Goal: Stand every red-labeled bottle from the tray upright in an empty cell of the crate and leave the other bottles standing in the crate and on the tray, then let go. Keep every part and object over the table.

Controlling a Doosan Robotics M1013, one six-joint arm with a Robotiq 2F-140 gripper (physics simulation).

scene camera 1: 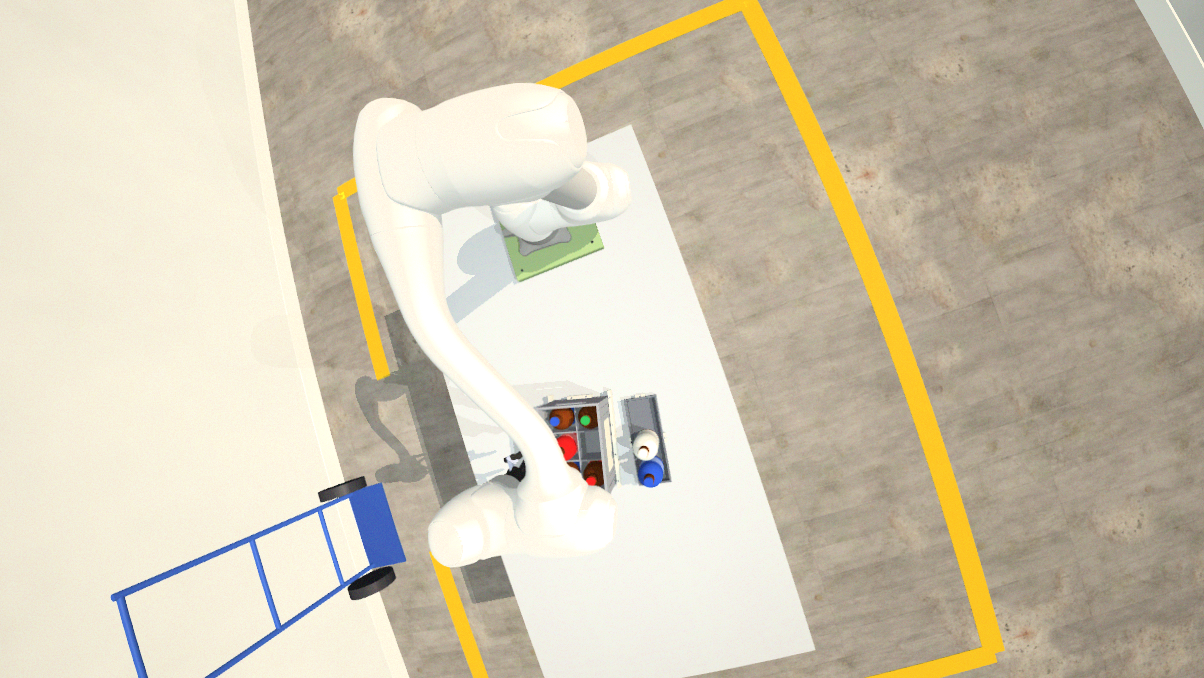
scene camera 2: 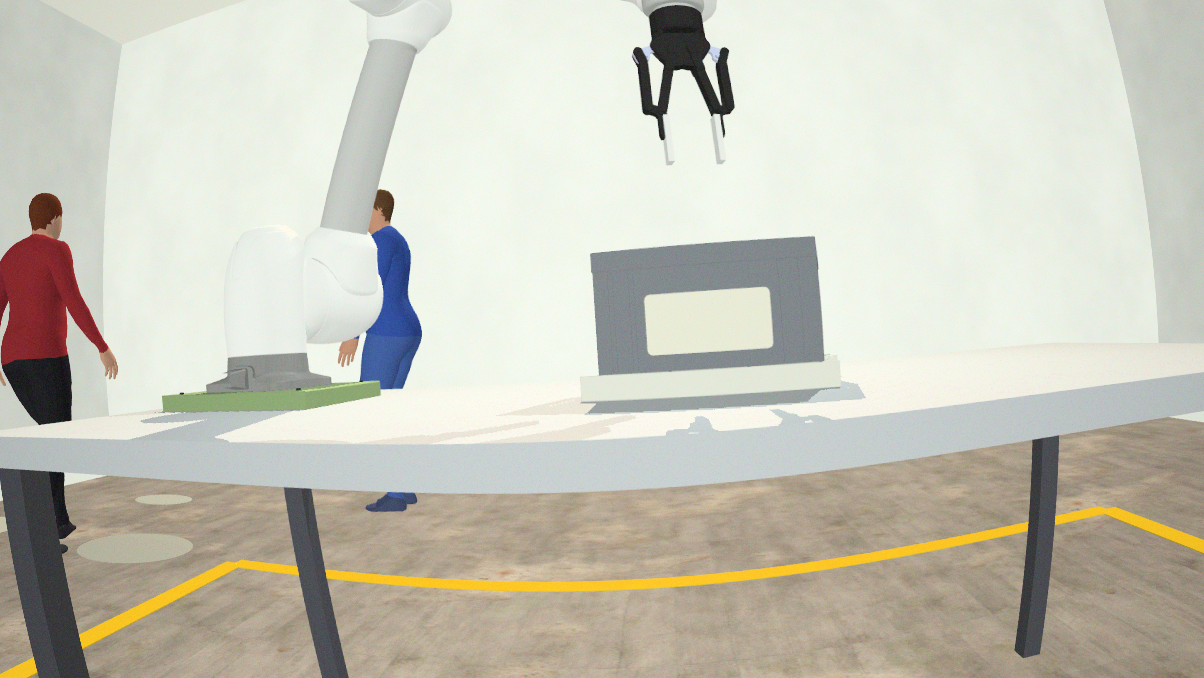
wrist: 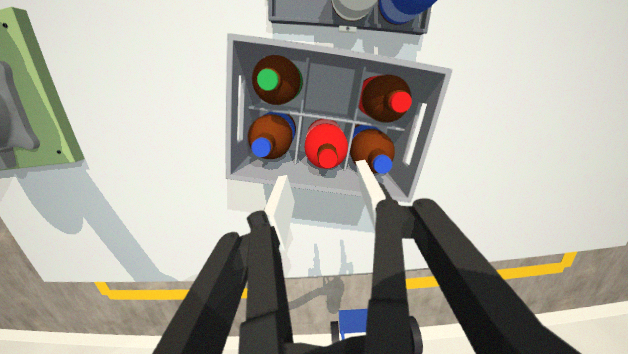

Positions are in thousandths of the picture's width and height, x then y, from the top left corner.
Scene:
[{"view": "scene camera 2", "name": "my gripper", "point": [578, 240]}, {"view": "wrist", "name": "my gripper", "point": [517, 516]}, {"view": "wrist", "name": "green-capped bottle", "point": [440, 227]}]

